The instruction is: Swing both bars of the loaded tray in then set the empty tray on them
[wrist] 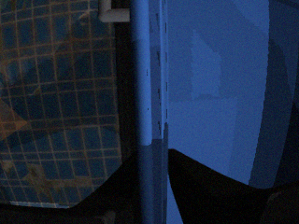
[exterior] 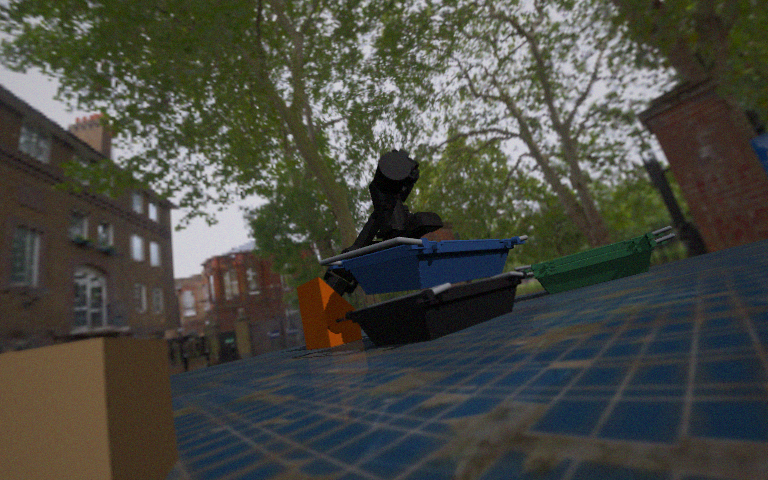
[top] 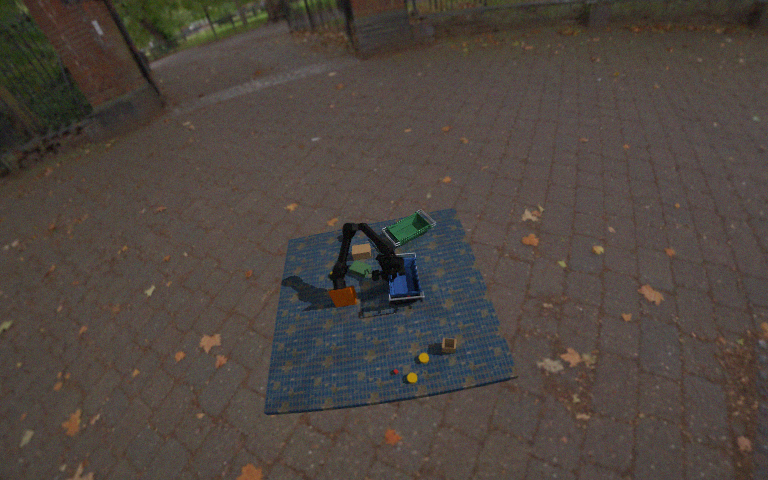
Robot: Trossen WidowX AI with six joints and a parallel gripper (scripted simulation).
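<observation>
Right now the blue tray is 70 mm ahead of my gripper tip and 20 mm above it. The rest, counted from my gripper tip: tan block 180 mm behind, 340 mm to the left, 60 mm below; small brown box 250 mm ahead, 430 mm to the right, 80 mm below; green block 200 mm behind, 200 mm to the left, 70 mm below.
</observation>
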